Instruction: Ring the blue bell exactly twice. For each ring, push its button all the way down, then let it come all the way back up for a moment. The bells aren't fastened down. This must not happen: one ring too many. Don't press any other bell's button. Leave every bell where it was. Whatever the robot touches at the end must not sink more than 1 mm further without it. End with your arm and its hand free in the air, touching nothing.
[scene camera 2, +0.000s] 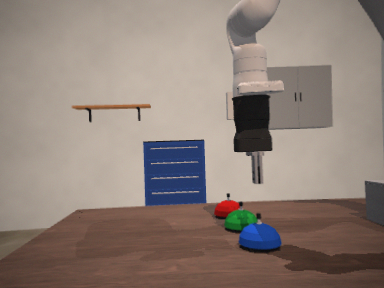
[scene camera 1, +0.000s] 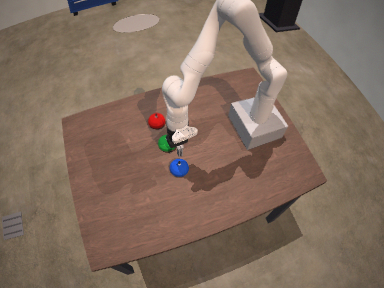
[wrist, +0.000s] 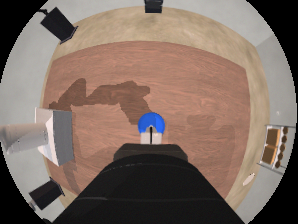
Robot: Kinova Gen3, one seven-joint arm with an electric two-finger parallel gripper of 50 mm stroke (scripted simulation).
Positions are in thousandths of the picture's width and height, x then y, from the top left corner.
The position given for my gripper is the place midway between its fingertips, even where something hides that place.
Note:
I see my gripper (scene camera 2: 671, 637) and a blue bell (scene camera 2: 668, 825).
My gripper shows as well in the wrist view (wrist: 505, 592).

